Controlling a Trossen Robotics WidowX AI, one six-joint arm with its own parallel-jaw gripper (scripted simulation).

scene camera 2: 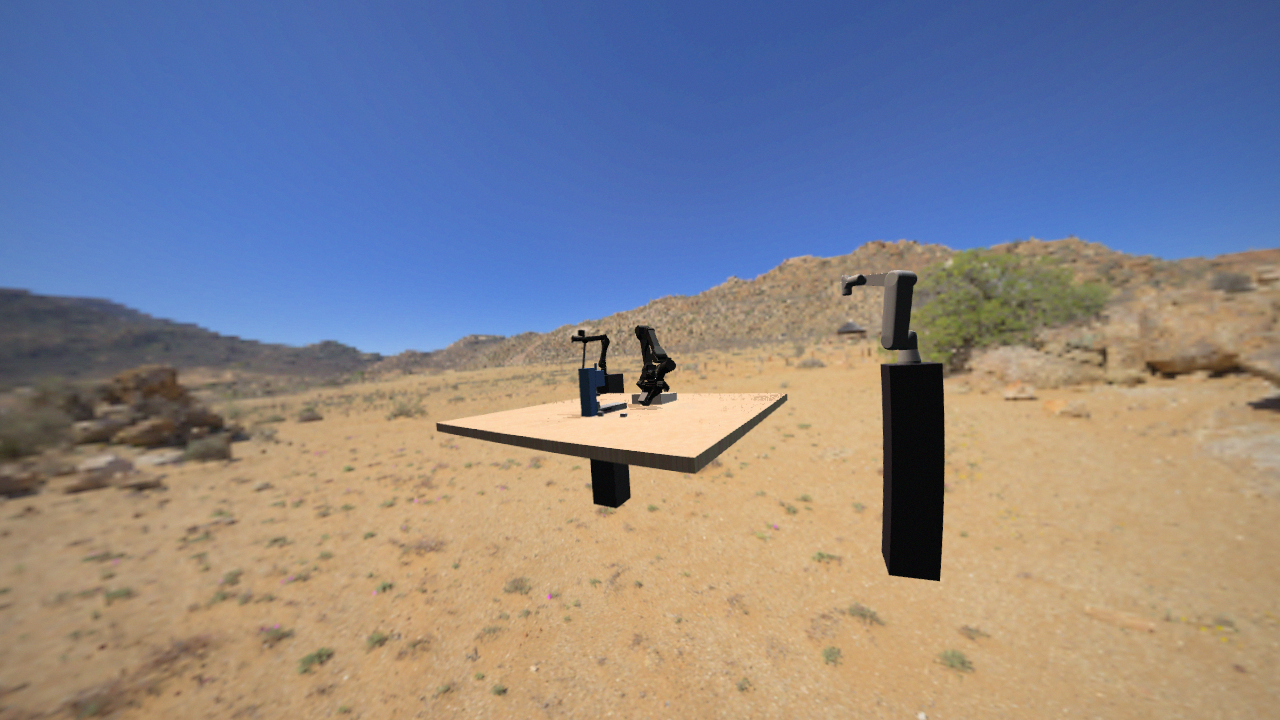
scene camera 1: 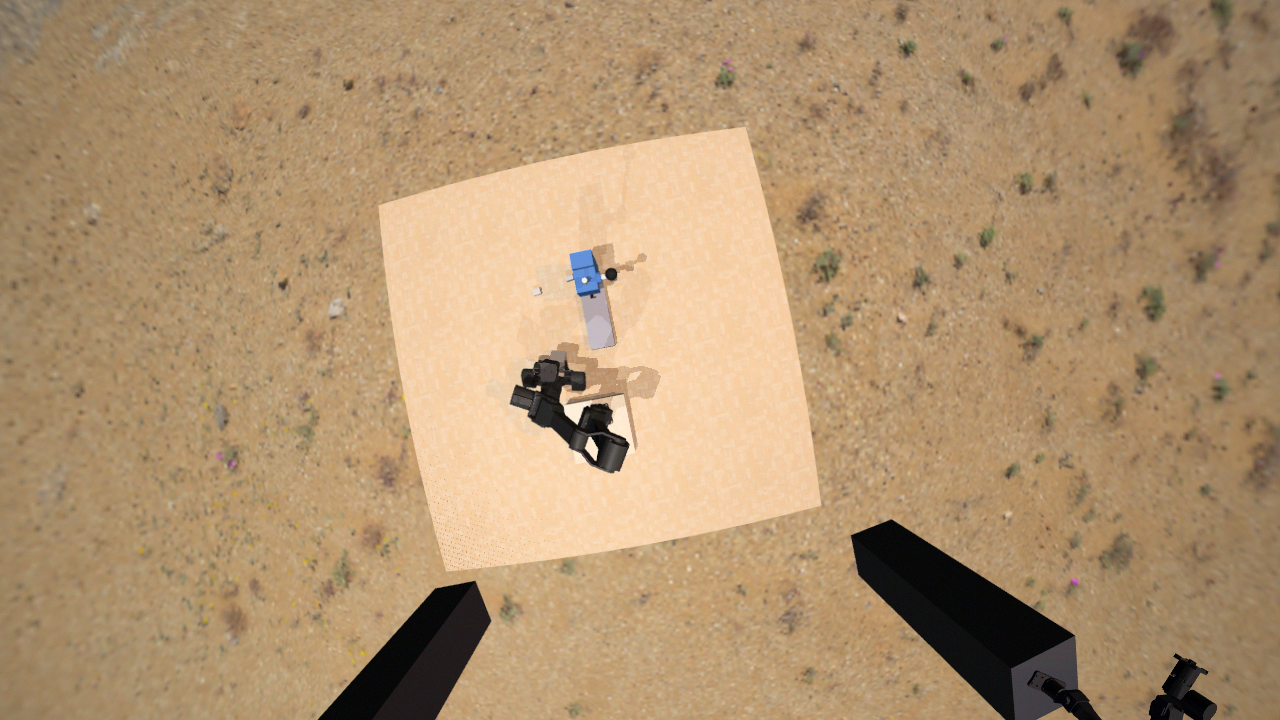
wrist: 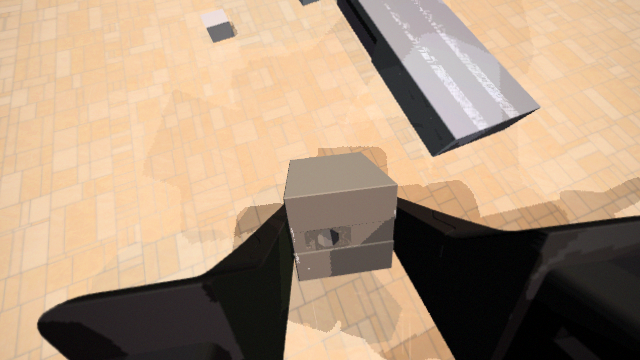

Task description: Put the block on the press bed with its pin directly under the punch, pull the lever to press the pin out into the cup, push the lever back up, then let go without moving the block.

Labels:
A blue press (scene camera 2: 589, 379): 148 cm from the lens.

